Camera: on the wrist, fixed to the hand. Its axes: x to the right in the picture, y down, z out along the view.
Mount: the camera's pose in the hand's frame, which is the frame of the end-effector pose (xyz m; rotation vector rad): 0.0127 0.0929 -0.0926 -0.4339 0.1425 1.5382
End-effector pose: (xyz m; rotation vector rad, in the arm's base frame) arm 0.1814 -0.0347 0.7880 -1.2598 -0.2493 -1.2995
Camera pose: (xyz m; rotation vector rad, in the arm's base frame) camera 0.2159 -0.1363 0.7116 -1.1893 0.9963 -0.0579
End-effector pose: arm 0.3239 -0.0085 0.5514 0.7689 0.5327 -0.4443
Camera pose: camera 0.3590 0.1178 0.5375 0.5898 0.0438 1.1222
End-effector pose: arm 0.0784 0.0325 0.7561 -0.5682 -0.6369 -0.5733
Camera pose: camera 0.1819 0.0345 0.6745 -1.1984 0.1839 0.7247
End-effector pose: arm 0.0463 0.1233 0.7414 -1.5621 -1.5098 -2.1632
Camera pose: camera 0.0287 0.0135 0.8121 -1.6244 0.3677 -1.4676
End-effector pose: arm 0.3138 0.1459 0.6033 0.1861 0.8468 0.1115
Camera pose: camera 0.2502 0.2500 0.5533 0.3866 0.6307 1.7443
